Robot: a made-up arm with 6 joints. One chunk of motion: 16 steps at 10 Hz.
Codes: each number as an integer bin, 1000 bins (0 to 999) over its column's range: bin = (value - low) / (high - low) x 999, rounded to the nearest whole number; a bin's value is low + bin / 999 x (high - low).
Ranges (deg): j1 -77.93..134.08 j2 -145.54..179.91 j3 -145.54..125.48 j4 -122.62..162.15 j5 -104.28..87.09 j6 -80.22..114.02
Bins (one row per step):
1: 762 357 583 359 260 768
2: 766 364 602 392 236 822
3: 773 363 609 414 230 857
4: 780 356 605 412 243 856
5: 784 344 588 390 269 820
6: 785 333 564 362 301 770
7: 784 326 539 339 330 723
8: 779 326 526 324 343 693
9: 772 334 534 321 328 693
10: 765 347 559 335 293 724
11: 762 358 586 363 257 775
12: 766 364 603 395 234 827
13: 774 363 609 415 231 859
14: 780 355 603 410 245 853
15: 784 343 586 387 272 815
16: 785 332 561 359 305 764
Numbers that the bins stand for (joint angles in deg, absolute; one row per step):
1: 83.78 -29.24 12.62 -20.29 -54.47 69.11
2: 84.63 -26.96 17.78 -10.88 -59.07 79.61
3: 86.12 -27.28 19.68 -4.61 -60.22 86.41
4: 87.60 -29.56 18.59 -5.18 -57.73 86.22
5: 88.45 -33.47 13.98 -11.45 -52.75 79.22
6: 88.66 -37.06 7.47 -19.43 -46.62 69.49
7: 88.45 -39.34 0.69 -25.99 -41.06 60.36
8: 87.39 -39.34 -2.84 -30.26 -38.57 54.52
9: 85.91 -36.73 -0.67 -31.12 -41.45 54.52
10: 84.42 -32.50 6.11 -27.13 -48.15 60.55
11: 83.78 -28.91 13.44 -19.15 -55.05 70.47
12: 84.63 -26.96 18.05 -10.02 -59.45 80.58
13: 86.33 -27.28 19.68 -4.32 -60.03 86.80
14: 87.60 -29.89 18.05 -5.75 -57.35 85.63
15: 88.45 -33.80 13.44 -12.30 -52.18 78.24
16: 88.66 -37.38 6.65 -20.29 -45.85 68.33

